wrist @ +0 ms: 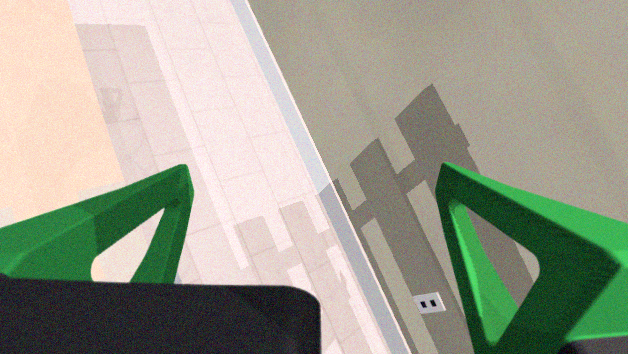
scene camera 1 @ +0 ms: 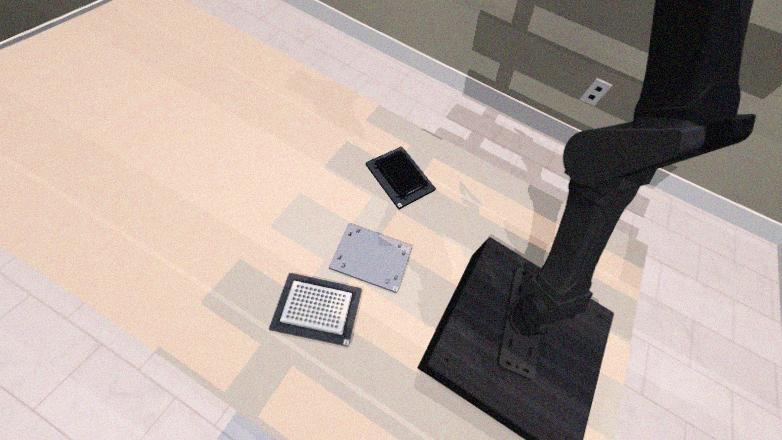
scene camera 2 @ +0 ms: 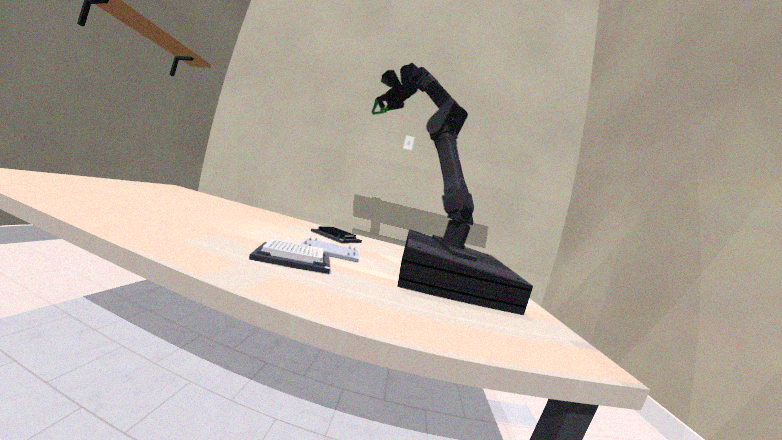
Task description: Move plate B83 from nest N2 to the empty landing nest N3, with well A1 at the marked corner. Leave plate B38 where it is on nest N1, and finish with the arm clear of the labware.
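A white well plate (scene camera 1: 317,307) (scene camera 2: 295,250) sits on a dark nest (scene camera 1: 311,335) (scene camera 2: 289,265). A black plate (scene camera 1: 403,174) (scene camera 2: 336,233) sits on another dark nest (scene camera 1: 427,188). The empty light-grey nest (scene camera 1: 366,259) (scene camera 2: 334,251), with small pegs, lies between them. Each nest has a small white tag at one corner; its print is too small to read, and I cannot tell which plate is B83 or B38. My gripper (scene camera 2: 379,109) (wrist: 314,177) is open and empty, high above the table and well away from the labware. It is outside scene camera 1's view.
The black arm base (scene camera 1: 464,350) (scene camera 2: 464,281) stands on the wooden table (scene camera 1: 136,136) (scene camera 2: 382,322), to the right of the nests. A wall with a socket (scene camera 1: 596,91) (scene camera 2: 409,142) (wrist: 429,303) rises beyond the table. A wooden shelf (scene camera 2: 153,30) hangs at upper left.
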